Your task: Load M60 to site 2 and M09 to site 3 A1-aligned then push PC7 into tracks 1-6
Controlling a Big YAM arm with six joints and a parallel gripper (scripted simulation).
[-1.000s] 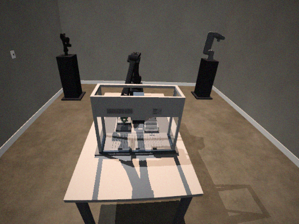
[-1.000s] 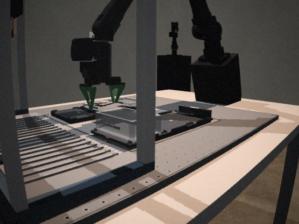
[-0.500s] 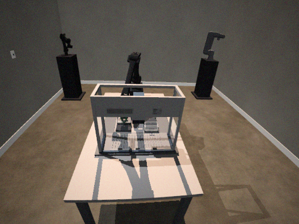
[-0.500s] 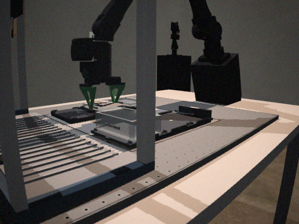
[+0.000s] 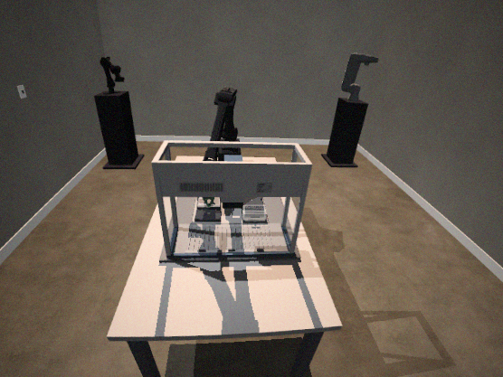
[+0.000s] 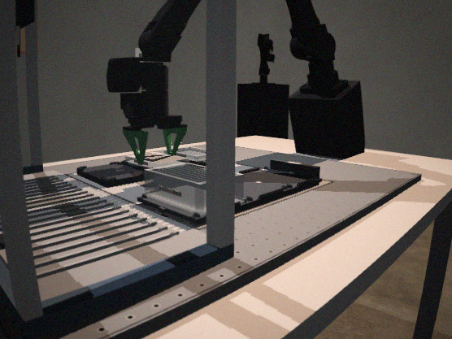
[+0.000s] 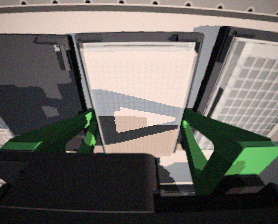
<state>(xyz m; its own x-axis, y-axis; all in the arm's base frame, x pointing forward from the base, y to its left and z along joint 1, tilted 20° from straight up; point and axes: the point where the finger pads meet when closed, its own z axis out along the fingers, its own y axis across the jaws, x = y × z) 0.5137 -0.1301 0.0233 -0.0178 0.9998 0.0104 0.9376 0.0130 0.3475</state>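
Right now the carrier PC7 is 2 cm ahead of my hand, 26 cm to the left of it and 1 cm below it. From my hand the other things lie so: deep-well block M09: 12 cm ahead, 26 cm to the left; nest S3: 11 cm ahead, 2 cm below; grey frame post: 22 cm ahead, 40 cm to the left, 22 cm above.
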